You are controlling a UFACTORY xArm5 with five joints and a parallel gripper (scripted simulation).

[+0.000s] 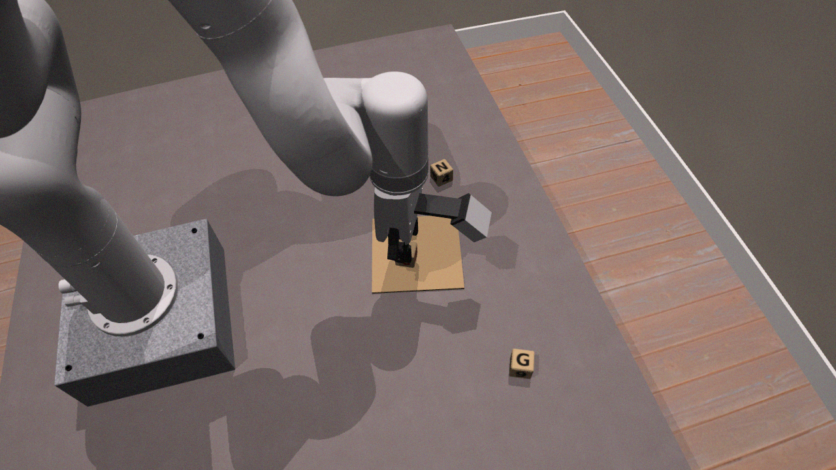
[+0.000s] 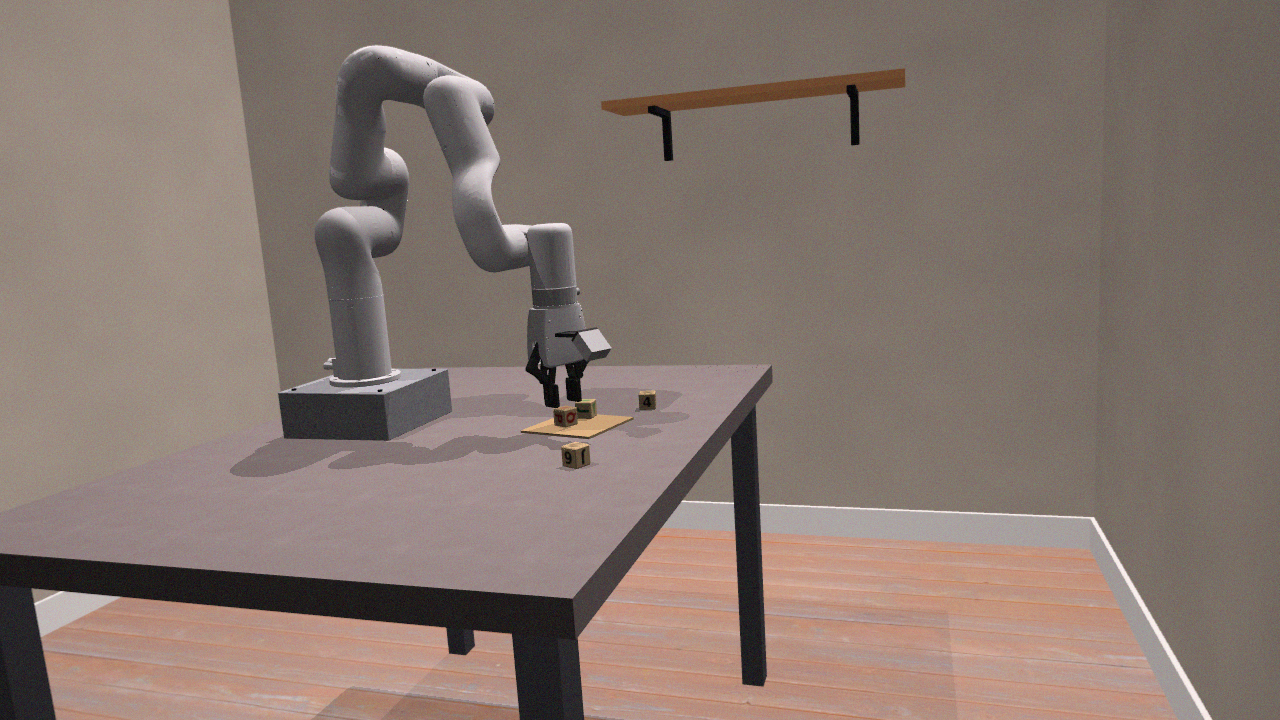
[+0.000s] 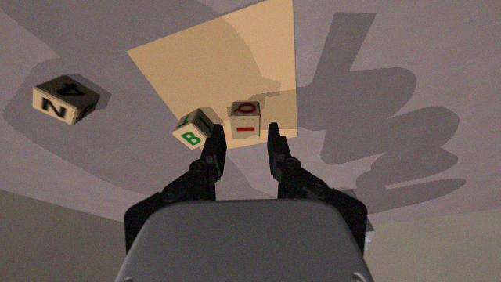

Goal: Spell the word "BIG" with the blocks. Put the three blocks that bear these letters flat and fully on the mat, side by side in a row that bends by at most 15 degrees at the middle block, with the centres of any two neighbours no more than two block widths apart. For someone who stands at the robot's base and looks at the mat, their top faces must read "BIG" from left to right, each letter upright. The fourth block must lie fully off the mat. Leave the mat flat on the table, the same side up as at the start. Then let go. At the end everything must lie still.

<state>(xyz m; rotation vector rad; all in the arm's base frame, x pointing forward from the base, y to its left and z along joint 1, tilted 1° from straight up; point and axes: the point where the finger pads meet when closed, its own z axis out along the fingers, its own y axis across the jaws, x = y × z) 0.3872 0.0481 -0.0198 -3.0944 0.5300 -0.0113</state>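
My hand is 20 mm short of the tan mat, 10 mm to the right of it and 60 mm above it. The rest, counted from my hand: B block: 10 mm ahead, 60 mm to the left, 40 mm below; then G block: 130 mm ahead, 200 mm to the right, 40 mm below.
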